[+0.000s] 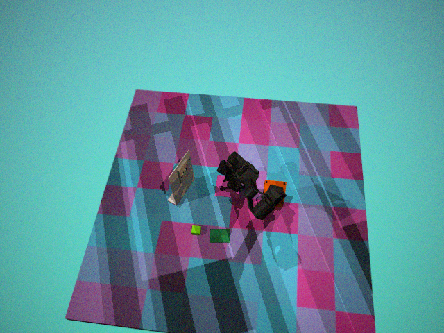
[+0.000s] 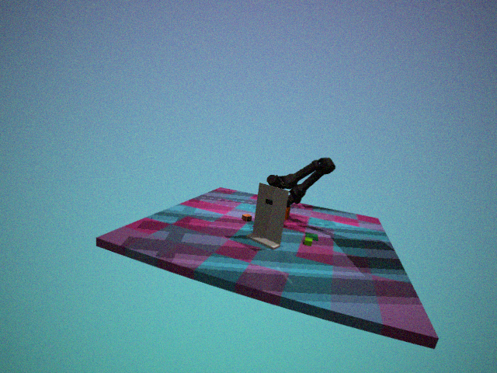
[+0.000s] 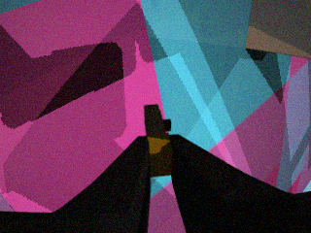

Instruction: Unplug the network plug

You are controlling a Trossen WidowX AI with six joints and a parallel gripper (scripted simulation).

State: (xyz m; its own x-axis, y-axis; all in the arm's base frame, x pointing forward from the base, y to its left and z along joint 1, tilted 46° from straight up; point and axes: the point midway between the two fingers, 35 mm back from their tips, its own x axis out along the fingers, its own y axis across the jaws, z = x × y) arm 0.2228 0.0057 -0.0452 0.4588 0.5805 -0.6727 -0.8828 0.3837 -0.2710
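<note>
Now: the pink square 10 mm behind my gripper tip and 60 mm below it. The rest, counted from my gripper tip: network plug: right at my gripper tip; grey panel: 190 mm ahead, 80 mm to the left, 60 mm above.
</note>
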